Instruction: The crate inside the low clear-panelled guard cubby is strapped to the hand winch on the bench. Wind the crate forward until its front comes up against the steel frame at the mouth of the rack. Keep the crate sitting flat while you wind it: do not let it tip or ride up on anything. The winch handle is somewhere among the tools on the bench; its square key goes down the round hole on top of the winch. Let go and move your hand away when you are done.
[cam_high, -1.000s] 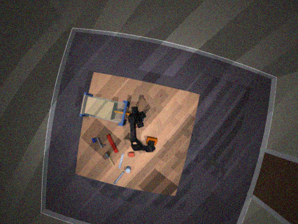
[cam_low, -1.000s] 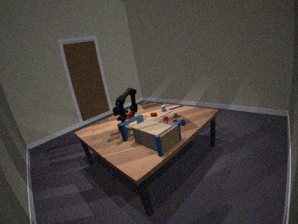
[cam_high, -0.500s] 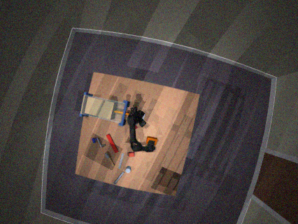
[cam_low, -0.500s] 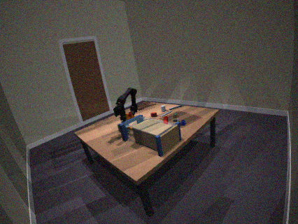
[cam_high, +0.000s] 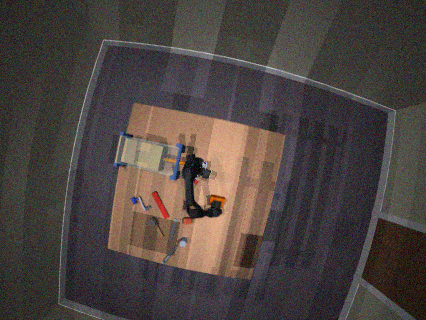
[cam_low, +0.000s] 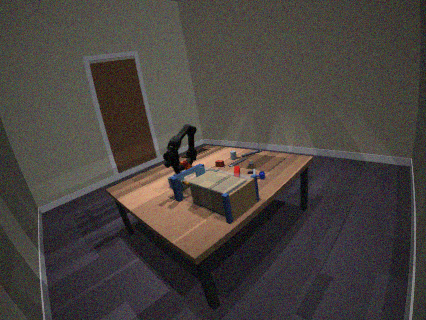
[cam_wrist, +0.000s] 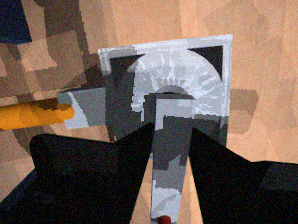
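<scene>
Now: the red knob 8 cm to the left of my gripper tip, 5 cm above it and 1 cm ahead of it. Round my gripper tip: blue frame 16 cm ahead, 2 cm above, 1 cm to the right; grey hand winch 6 cm below, 3 cm to the right, 2 cm behind; red-knobbed winch handle 5 cm to the left, 2 cm above, 1 cm ahead.
</scene>
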